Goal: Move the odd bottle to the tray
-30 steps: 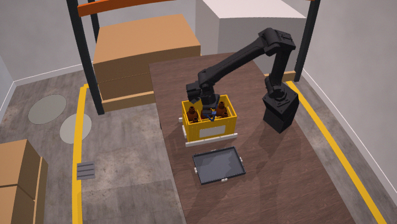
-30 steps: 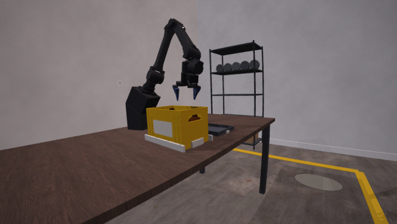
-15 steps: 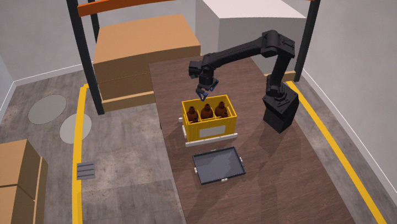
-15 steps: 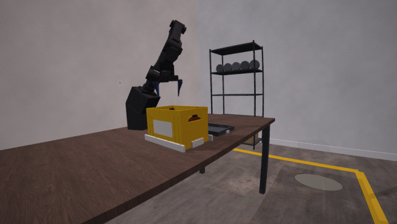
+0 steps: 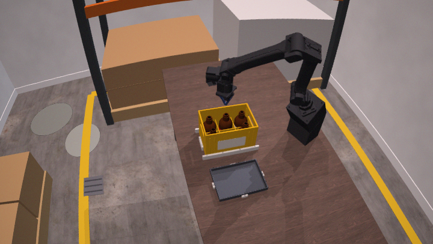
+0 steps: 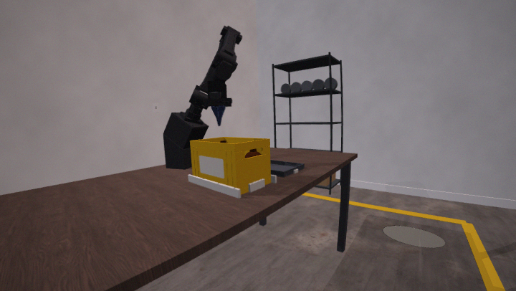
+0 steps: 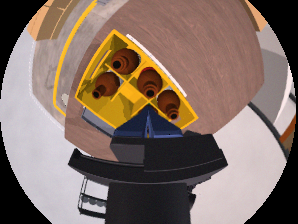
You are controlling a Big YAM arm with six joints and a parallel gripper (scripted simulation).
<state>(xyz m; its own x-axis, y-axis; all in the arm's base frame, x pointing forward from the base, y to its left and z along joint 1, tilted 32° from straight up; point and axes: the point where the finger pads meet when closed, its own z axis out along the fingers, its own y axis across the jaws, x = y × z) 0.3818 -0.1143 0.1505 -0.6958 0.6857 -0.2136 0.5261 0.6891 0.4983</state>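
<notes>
Now: hand 1 cm past the yellow crate, 4 cm to the right of it and 16 cm above it. Also, from my hand: glass bottle 7 cm ahead, 10 cm to the left, 15 cm below; dark tray 4 cm behind, 32 cm to the left, 23 cm below.
</notes>
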